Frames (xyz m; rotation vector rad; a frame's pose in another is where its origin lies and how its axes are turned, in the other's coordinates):
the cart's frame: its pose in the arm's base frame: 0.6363 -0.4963 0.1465 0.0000 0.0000 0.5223
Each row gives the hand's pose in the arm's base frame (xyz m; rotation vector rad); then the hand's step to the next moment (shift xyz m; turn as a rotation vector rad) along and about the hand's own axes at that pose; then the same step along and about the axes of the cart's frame.
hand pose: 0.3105 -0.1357 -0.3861 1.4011 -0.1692 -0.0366
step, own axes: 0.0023 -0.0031 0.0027 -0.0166 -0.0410 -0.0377
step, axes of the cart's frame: 0.0001 -0.0041 -0.0024 0.0090 0.0317 -0.0479
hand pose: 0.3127 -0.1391 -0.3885 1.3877 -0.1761 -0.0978
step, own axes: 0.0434 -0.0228 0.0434 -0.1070 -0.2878 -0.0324
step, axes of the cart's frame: 0.0041 -0.0642 -0.0121 -0.0785 0.0426 -0.2955
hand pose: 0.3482 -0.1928 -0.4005 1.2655 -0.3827 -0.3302
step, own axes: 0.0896 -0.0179 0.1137 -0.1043 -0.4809 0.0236
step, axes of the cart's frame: -0.0467 -0.1367 0.0202 -0.1539 -0.0306 -0.4670
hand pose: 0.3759 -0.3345 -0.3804 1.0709 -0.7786 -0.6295
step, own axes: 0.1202 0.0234 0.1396 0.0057 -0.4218 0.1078
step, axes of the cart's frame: -0.1142 -0.1161 0.0891 -0.2073 -0.1246 -0.3621
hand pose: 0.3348 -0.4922 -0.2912 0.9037 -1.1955 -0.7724
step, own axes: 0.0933 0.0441 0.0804 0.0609 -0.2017 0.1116
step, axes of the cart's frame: -0.0883 -0.0369 0.0892 -0.1703 -0.0894 -0.1409
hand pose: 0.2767 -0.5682 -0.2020 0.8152 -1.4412 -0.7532
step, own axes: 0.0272 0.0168 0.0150 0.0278 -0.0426 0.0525
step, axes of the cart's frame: -0.0206 -0.0047 0.0283 -0.0676 -0.0161 -0.0227
